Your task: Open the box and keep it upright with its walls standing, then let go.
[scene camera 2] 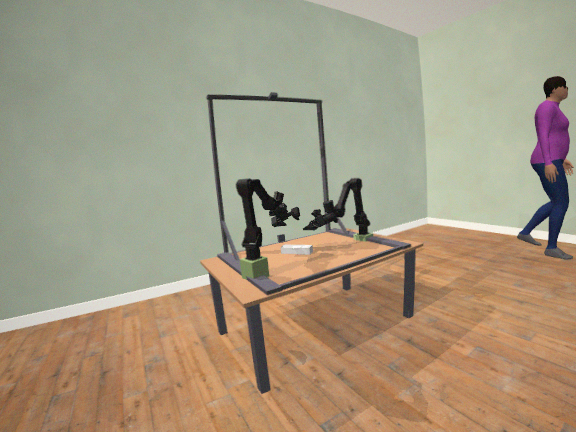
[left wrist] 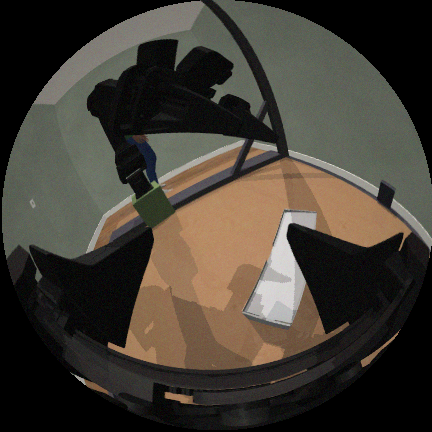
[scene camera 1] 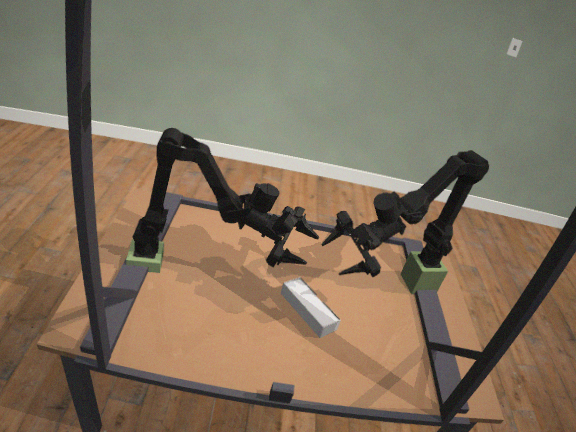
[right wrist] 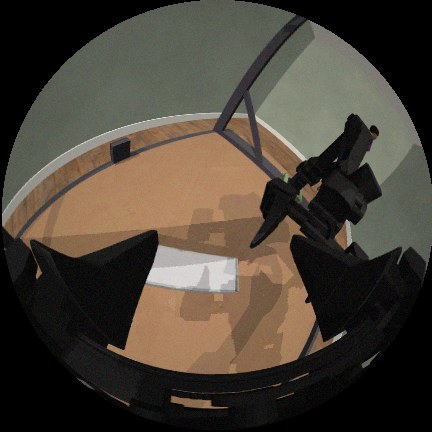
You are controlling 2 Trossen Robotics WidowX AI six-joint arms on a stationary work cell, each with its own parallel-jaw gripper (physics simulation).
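Frame: origin at the left arm's base, x ahead, y left, z up, level; centimetres.
Where they show: left gripper, fingertip midpoint: (scene camera 2: pixel 304 228) (left wrist: pixel 221 232) (scene camera 1: pixel 312 250) (right wrist: pixel 279 274); right gripper, fingertip midpoint: (scene camera 2: pixel 292 222) (left wrist: pixel 264 135) (scene camera 1: pixel 330 259) (right wrist: pixel 227 240); left arm's base, link origin: (scene camera 2: pixel 363 233) (scene camera 1: pixel 145 250) (right wrist: pixel 293 185); right arm's base, link origin: (scene camera 2: pixel 253 258) (left wrist: pixel 143 191) (scene camera 1: pixel 429 261).
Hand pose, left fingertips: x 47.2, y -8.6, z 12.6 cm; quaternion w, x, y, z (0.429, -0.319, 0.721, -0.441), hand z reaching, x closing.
Each offset is from my left fingertips to the top centre of the thing. Level surfaces: height alone.
A long white box @[dx +1.3, dy -7.7, dz -12.0 cm] (scene camera 1: pixel 309 306) (scene camera 2: pixel 297 249) (left wrist: pixel 280 265) (right wrist: pixel 200 274) sits low and flat on the table, lying diagonally in scene camera 1. Its top looks covered by a white panel, with thin dark seams at the edges; no raised lid shows. In the wrist views a finger hides part of it. My left gripper (scene camera 1: pixel 312 250) (left wrist: pixel 221 232) is open and empty, above the table beyond the box's far end in scene camera 1. My right gripper (scene camera 1: pixel 331 259) (right wrist: pixel 227 240) is open and empty, facing the left one, also raised and apart from the box.
The wooden table @[dz -16.4 cm] (scene camera 1: pixel 200 320) (scene camera 2: pixel 230 284) has a dark frame around it with tall posts (scene camera 1: pixel 80 150). A small dark block @[dx -9.9, dy -37.4, dz -10.7 cm] (scene camera 1: pixel 282 392) sits on the near rail. Green arm bases (scene camera 1: pixel 425 272) (scene camera 2: pixel 254 267) stand at both sides. A person (scene camera 2: pixel 551 130) is in the room away from the table.
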